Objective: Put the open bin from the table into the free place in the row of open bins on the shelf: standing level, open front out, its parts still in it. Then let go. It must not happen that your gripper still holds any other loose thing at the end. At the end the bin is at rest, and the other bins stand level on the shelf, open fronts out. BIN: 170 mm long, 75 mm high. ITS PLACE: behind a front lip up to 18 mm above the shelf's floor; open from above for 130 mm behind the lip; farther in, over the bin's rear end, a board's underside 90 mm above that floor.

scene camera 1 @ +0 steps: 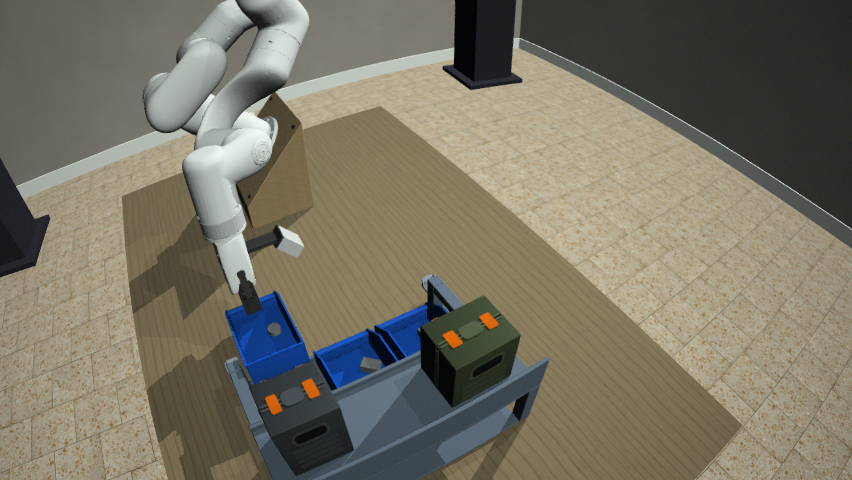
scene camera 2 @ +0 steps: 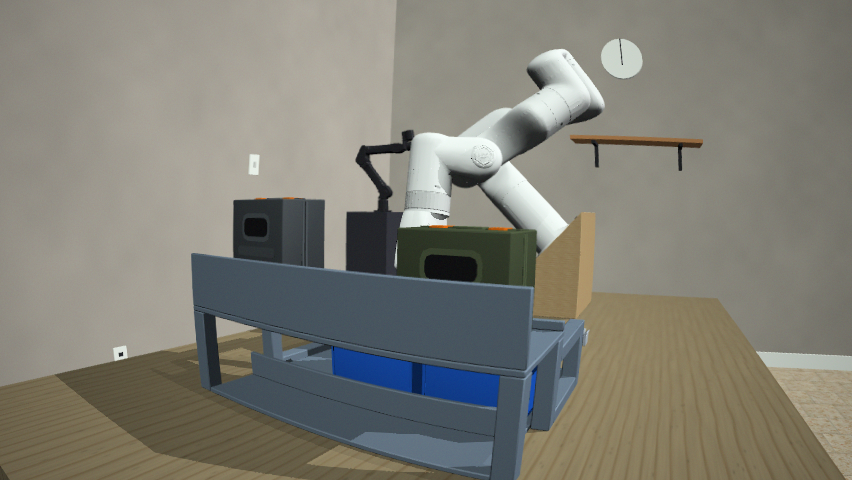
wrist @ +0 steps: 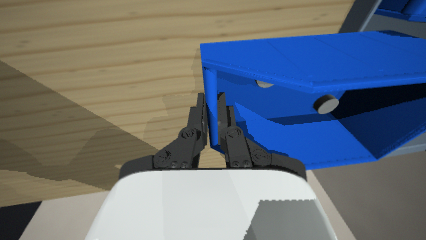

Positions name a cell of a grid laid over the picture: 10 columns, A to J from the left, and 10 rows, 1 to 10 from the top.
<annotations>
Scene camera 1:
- gripper: C7
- green case: F8
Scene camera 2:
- green case: F6
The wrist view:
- gripper: E5
</annotations>
